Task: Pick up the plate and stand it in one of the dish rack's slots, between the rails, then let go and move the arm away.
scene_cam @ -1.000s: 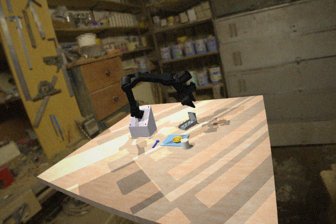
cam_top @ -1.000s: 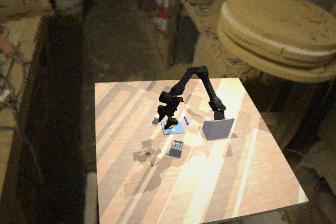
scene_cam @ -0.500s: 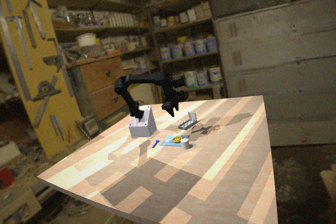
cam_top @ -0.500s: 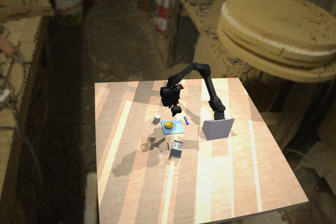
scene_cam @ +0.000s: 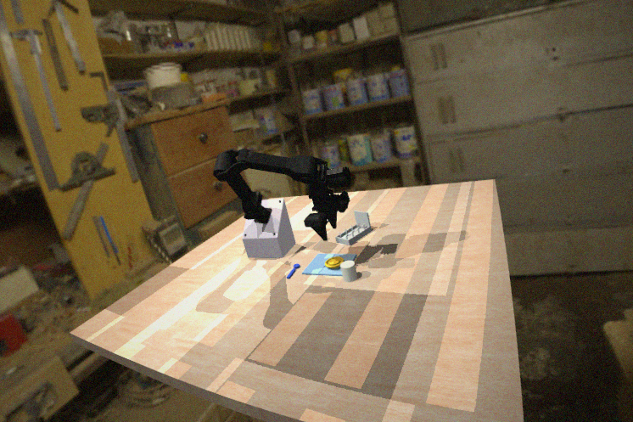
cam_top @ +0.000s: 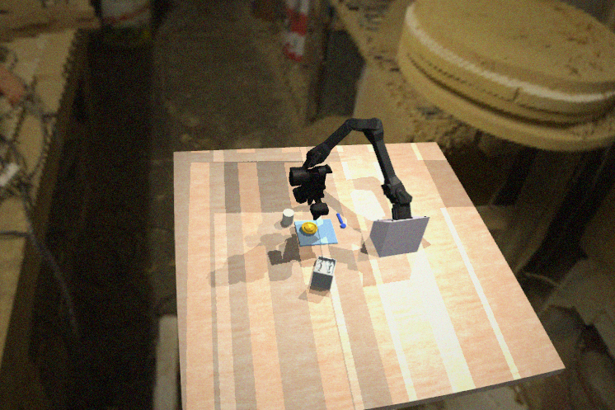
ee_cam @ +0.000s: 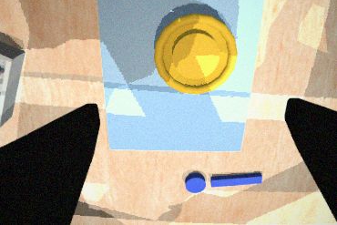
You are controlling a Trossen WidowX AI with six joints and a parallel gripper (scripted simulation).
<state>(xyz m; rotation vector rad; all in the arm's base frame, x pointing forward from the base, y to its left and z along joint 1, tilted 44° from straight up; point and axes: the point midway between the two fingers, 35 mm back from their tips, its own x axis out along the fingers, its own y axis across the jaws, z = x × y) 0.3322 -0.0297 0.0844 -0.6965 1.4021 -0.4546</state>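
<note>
Right now my gripper tip is 10 cm above the yellow plate and 1 cm to the left of it. Also, from my gripper tip: small cup 9 cm below, 8 cm ahead, 7 cm to the right; blue spoon 14 cm behind, 11 cm below, 5 cm to the right; blue mat 11 cm below, 3 cm behind.
</note>
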